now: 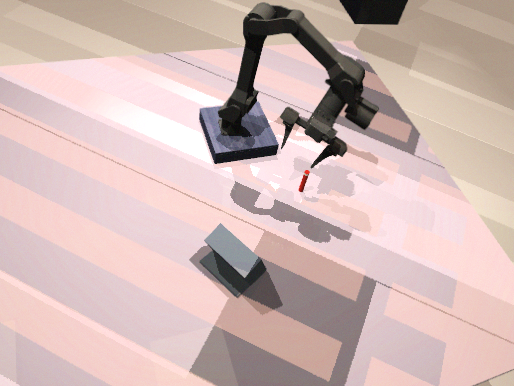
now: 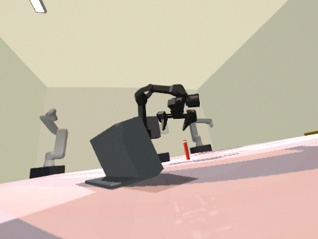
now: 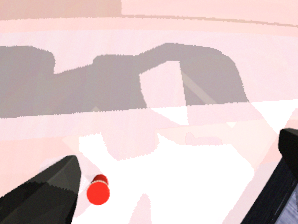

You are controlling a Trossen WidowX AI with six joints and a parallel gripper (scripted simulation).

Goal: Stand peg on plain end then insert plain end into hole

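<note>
Right now my gripper tip is 7 cm above the red peg, 4 cm to the right of it and 1 cm short of it. Also, from my gripper tip: thin flat foot: 23 cm ahead, 22 cm to the right, 13 cm below; then sloped panel: 21 cm ahead, 20 cm to the right, 8 cm below.
</note>
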